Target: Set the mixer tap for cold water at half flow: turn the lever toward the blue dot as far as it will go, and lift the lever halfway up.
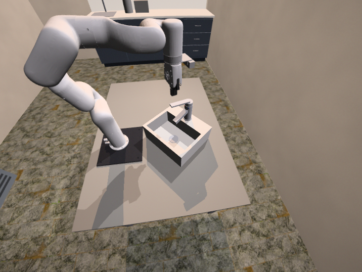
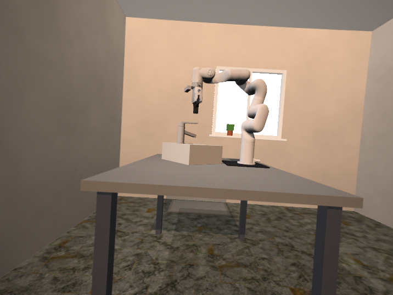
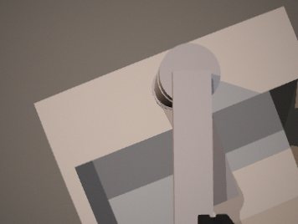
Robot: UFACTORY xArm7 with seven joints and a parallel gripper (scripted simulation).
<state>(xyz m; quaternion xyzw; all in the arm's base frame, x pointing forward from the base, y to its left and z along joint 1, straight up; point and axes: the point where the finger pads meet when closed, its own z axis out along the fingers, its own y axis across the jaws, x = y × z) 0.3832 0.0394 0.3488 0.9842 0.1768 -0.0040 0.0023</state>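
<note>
Now: hand 40 mm short of the lever, 10 mm to the right of it and 90 mm above it. The rest, counted from my hand: mixer tap (60 mm ahead, 20 mm to the left, 130 mm below); sink (50 mm to the right, 320 mm below).
</note>
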